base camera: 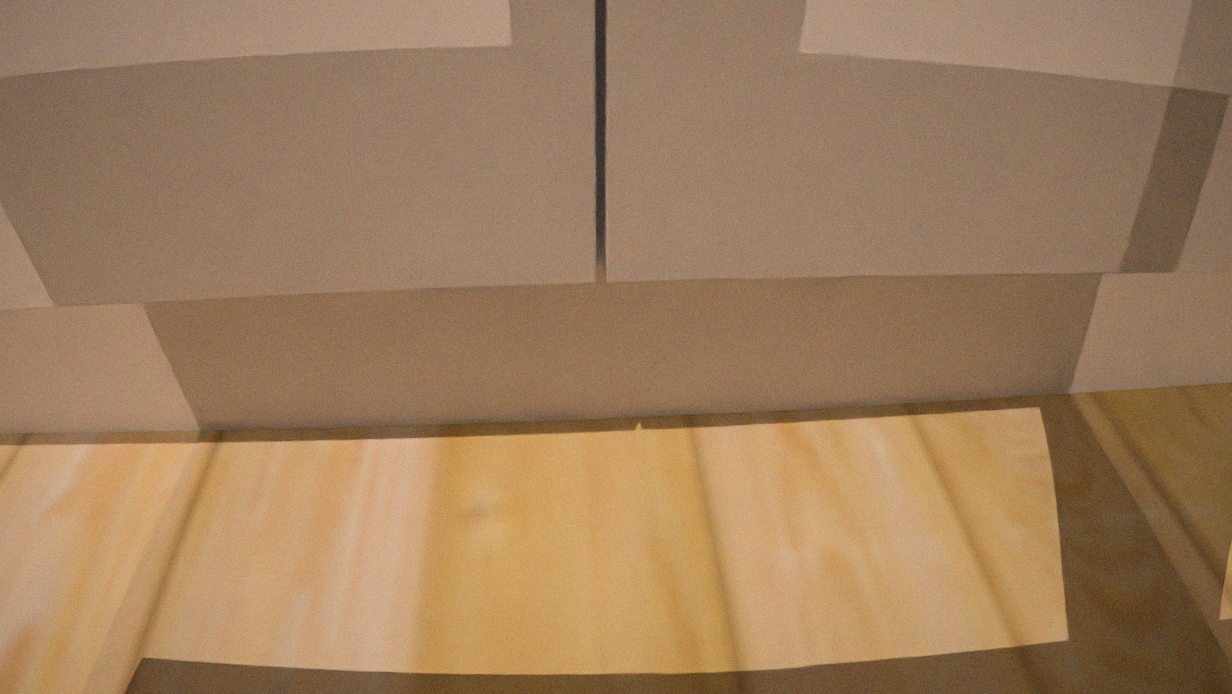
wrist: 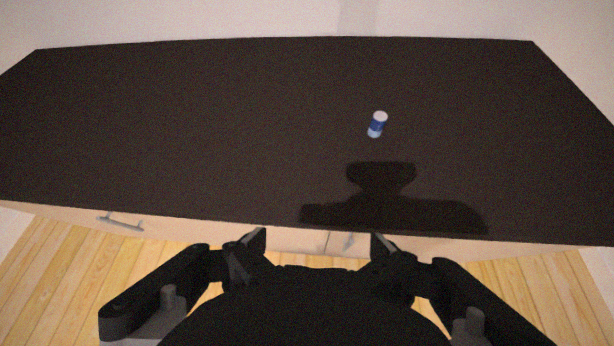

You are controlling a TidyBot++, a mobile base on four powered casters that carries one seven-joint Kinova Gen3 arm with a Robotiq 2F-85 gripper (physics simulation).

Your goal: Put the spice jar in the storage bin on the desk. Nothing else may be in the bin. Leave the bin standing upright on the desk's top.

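Places are measured from the arm's base along level axes (x ahead, y left, z up), in centimetres.
Pixels of known places: gripper, fingertip midpoint: (wrist: 317,241).
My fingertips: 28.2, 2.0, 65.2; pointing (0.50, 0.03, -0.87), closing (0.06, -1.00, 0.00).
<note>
Ahead of a thing's pixels: the offset from my fingertips to its top centre, as dx, dy, dz. "pt": to the spot under its first point. Level surfaces: height alone.
A small jar @[+24.6, -9.2, -8.8] (wrist: 377,124) with a white top, a blue band and a light blue bottom stands upright on a dark countertop @[dz -13.8] (wrist: 200,125), right of the middle in the wrist view. My gripper (wrist: 317,241) is open and empty at the counter's front edge in the wrist view, nearer to me than the jar and a little to its left. The storage bin does not show in either view. The gripper does not show in the base camera view.
Pale cabinet doors (base camera: 344,172) (wrist: 200,230) with handles @[pt +2.4, +52.9, -29.6] (wrist: 120,223) stand close in front of the base, below the dark top. A wooden floor @[dz -104.8] (base camera: 560,551) (wrist: 75,270) lies before them. A pale wall (wrist: 200,20) rises behind the top. The arm's shadow falls on the top.
</note>
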